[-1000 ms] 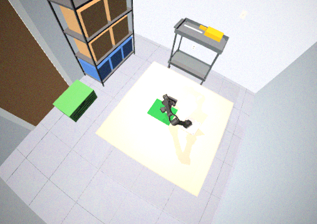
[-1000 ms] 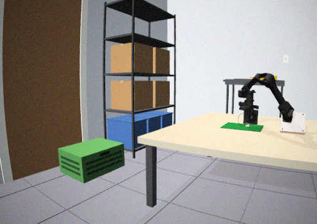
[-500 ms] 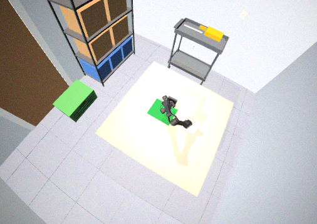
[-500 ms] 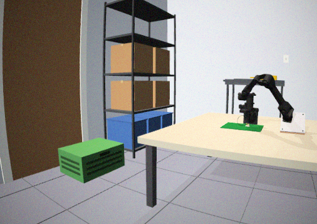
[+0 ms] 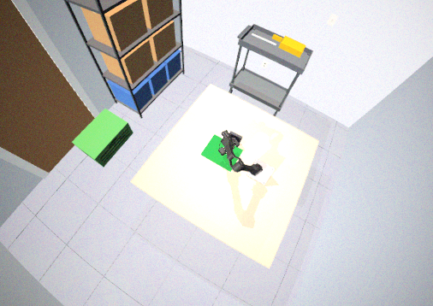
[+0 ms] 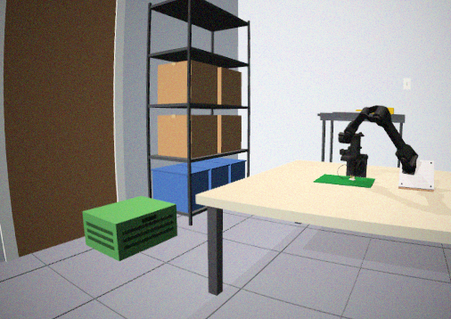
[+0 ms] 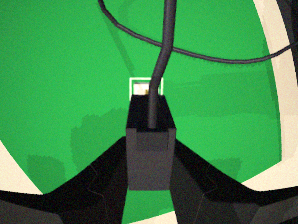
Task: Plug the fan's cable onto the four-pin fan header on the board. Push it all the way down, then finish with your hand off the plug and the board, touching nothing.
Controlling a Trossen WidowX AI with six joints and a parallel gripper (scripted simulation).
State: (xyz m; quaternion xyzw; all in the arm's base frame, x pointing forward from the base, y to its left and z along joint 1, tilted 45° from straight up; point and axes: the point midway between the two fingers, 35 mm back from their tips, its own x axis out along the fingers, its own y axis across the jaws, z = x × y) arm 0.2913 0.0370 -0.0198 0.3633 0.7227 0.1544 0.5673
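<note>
Now: gripper tip 6 cm above the green board, 4 cm short of it and 2 cm to the right of it. Also, from my gripper tip: dark grey fan plug: 1 cm ahead, 1 cm above; then black fan: 14 cm to the right, 2 cm ahead, 2 cm above.
</note>
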